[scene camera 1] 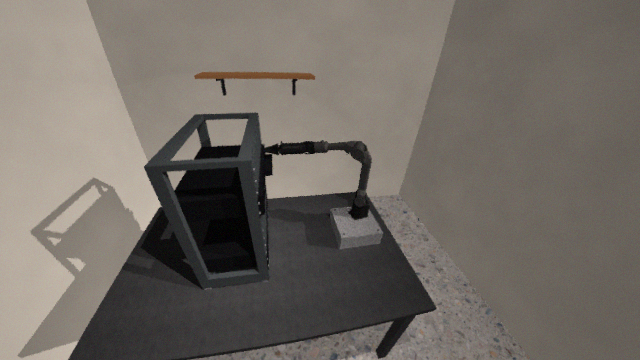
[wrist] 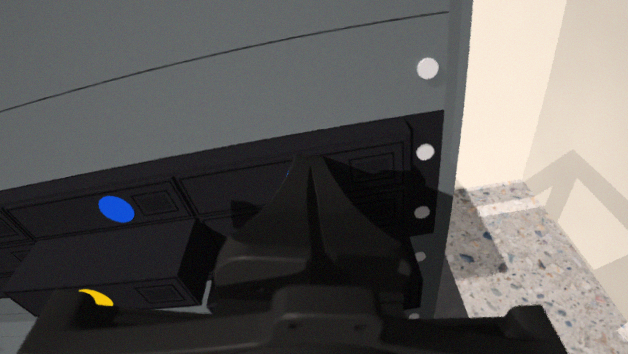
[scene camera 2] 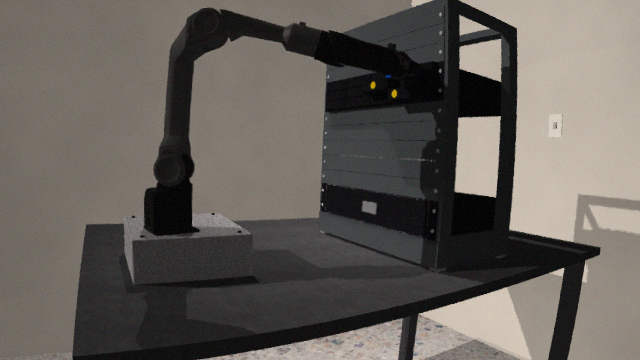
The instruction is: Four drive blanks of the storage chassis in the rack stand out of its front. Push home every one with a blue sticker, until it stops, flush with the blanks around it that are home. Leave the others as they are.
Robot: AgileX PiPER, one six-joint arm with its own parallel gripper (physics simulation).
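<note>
My gripper (scene camera 1: 266, 149) (scene camera 2: 419, 70) (wrist: 307, 173) is shut and empty. Its tips are against the top right blank (wrist: 225, 189), covering most of its blue sticker; a blue sliver shows beside the fingers. This blank looks level or nearly level with its left neighbour. That neighbour, a blank with a blue sticker (scene camera 2: 388, 76) (wrist: 116, 209), looks home. Below it, a blank with a yellow sticker (scene camera 2: 394, 93) (wrist: 115, 255) stands well out. Another yellow sticker (scene camera 2: 373, 85) shows further left in scene camera 2. The storage chassis (wrist: 250, 150) is dark, and shadow hides the lower right blanks.
The grey rack (scene camera 1: 252, 200) (scene camera 2: 447, 150) (wrist: 200, 100) stands on the dark table (scene camera 1: 310, 300) (scene camera 2: 300, 300). The arm's base is on a pale speckled block (scene camera 1: 357, 232) (scene camera 2: 192, 257). An orange wall shelf (scene camera 1: 255, 75) hangs behind. The protruding yellow-sticker blank lies beside the gripper, lower left.
</note>
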